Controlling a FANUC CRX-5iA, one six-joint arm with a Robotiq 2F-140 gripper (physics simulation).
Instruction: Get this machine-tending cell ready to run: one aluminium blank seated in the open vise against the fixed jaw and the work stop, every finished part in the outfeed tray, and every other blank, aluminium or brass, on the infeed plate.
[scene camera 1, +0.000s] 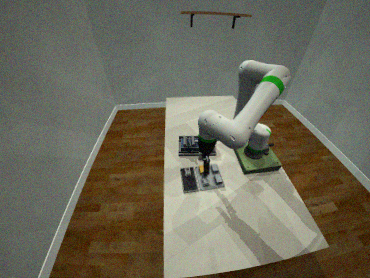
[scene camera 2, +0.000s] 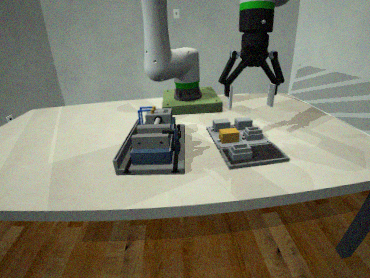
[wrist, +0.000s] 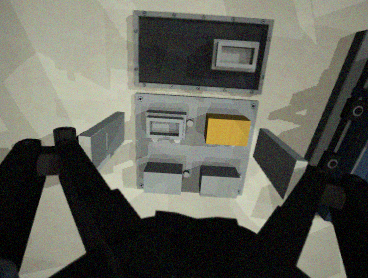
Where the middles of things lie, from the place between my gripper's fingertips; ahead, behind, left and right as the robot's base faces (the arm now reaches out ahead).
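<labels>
The brass blank (wrist: 222, 129) is 50 mm to the right of my hand, 20 mm behind it and 110 mm below it. Still going from my hand, there's the infeed plate (wrist: 192, 152), which is 70 mm behind, 10 mm to the right and 130 mm below, and the dark outfeed tray (scene camera 2: 265, 152), which is 80 mm ahead, 10 mm to the right and 130 mm below.
</labels>
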